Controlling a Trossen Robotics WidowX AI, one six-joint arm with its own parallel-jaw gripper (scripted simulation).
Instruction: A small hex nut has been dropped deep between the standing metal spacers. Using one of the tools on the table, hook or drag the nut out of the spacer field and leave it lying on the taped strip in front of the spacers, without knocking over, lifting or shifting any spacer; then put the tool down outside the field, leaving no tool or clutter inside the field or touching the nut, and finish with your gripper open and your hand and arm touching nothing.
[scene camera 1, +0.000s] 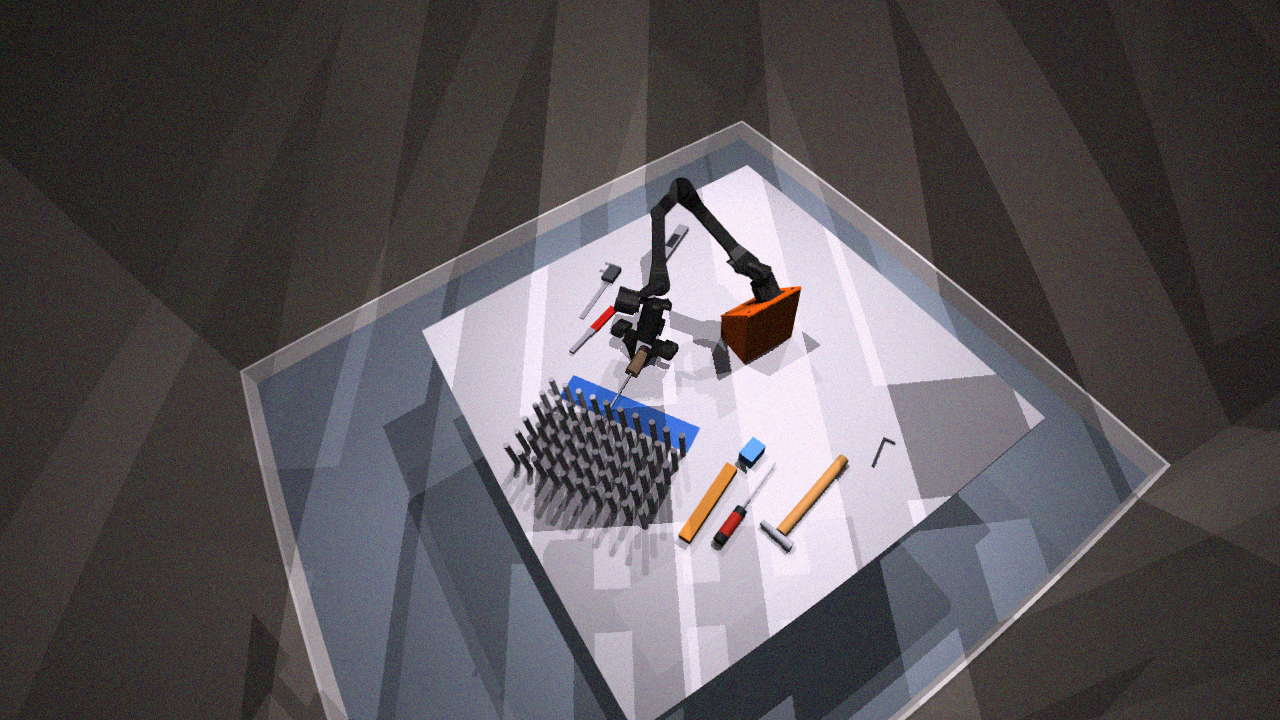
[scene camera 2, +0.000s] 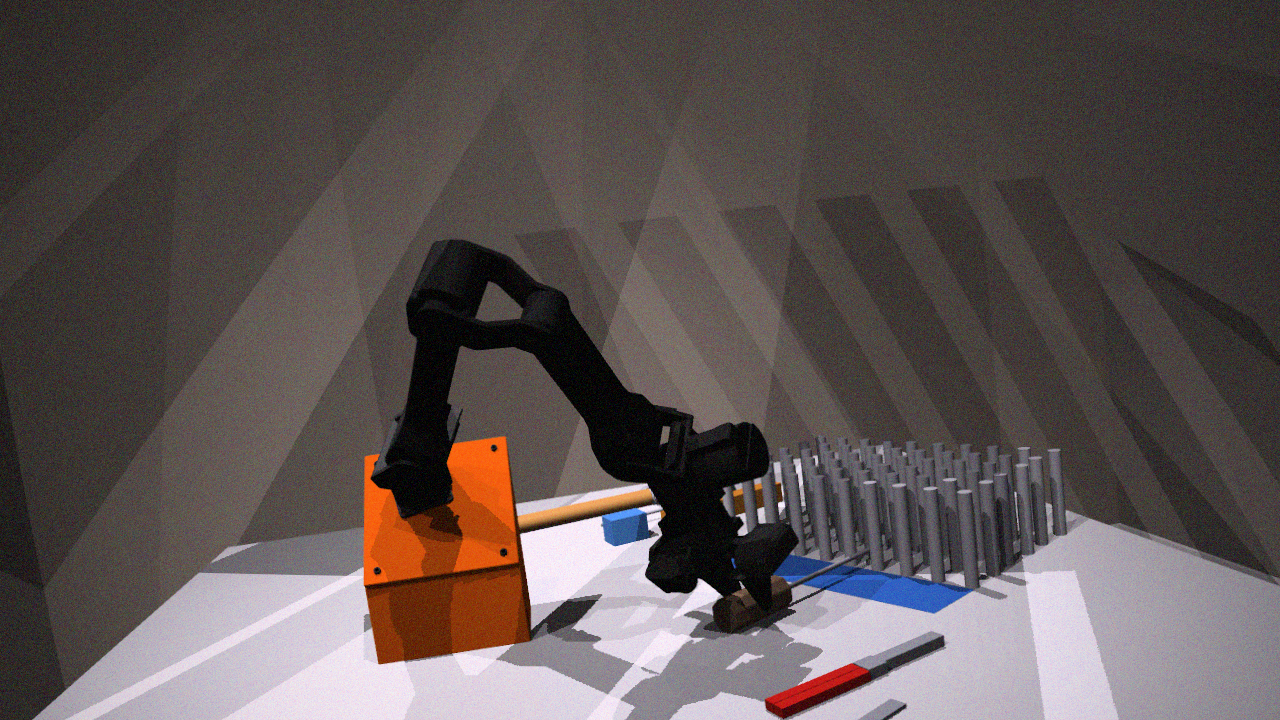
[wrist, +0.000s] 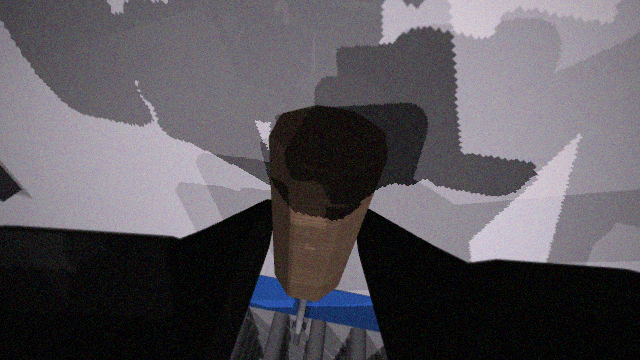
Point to a blue taped strip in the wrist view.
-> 341, 307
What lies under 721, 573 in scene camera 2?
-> My gripper.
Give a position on a blue block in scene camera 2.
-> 623, 527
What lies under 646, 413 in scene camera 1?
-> A blue taped strip.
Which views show the hammer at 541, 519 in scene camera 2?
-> Scene camera 1 and scene camera 2 only.
